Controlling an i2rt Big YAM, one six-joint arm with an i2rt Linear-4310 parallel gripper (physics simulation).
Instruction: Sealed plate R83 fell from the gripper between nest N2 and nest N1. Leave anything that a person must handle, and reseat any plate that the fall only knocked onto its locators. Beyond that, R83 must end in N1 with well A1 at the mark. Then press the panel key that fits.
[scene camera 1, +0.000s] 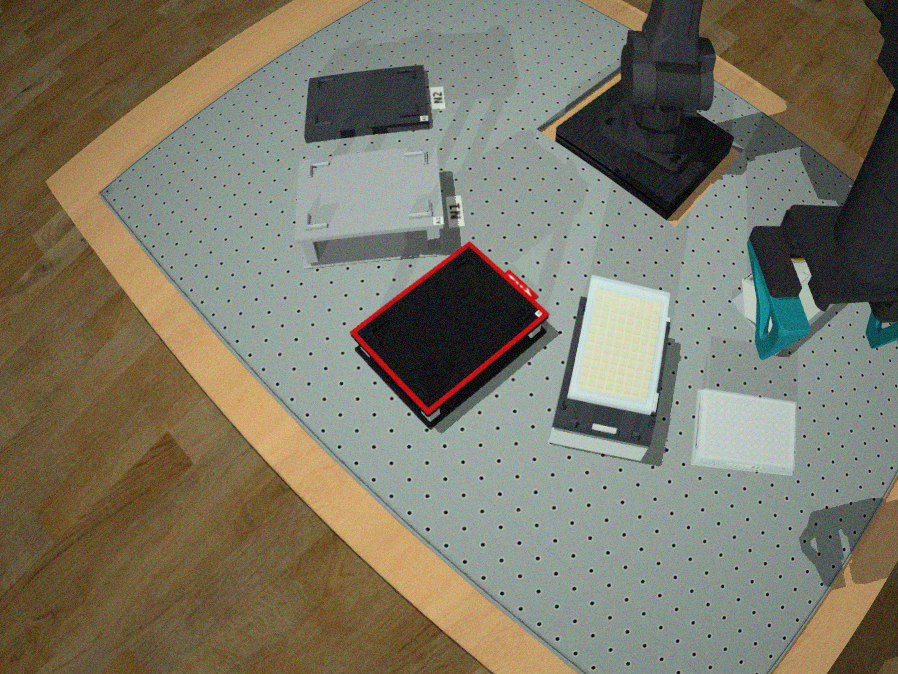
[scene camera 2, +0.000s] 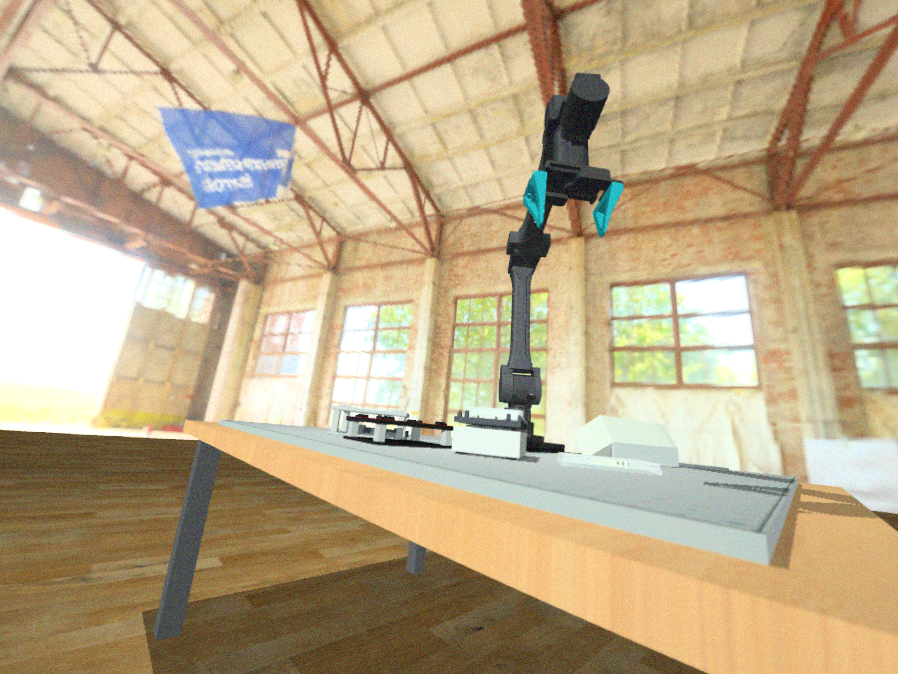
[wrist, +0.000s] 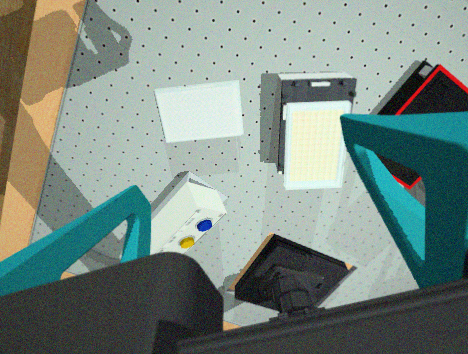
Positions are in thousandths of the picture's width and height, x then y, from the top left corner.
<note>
My gripper (scene camera 1: 910, 513) is open, holding nothing. I also see a white sealed plate (scene camera 1: 819, 640), a white button box (scene camera 1: 905, 464), a dark station (scene camera 1: 643, 630), a black plate with red outline (scene camera 1: 501, 481) and a dark station (scene camera 1: 433, 149).
The white sealed plate shows as well in scene camera 2 (scene camera 2: 632, 682) and in the wrist view (wrist: 456, 312). My gripper shows as well in scene camera 2 (scene camera 2: 636, 342) and in the wrist view (wrist: 505, 465). The white button box also shows in the wrist view (wrist: 413, 586).
</note>
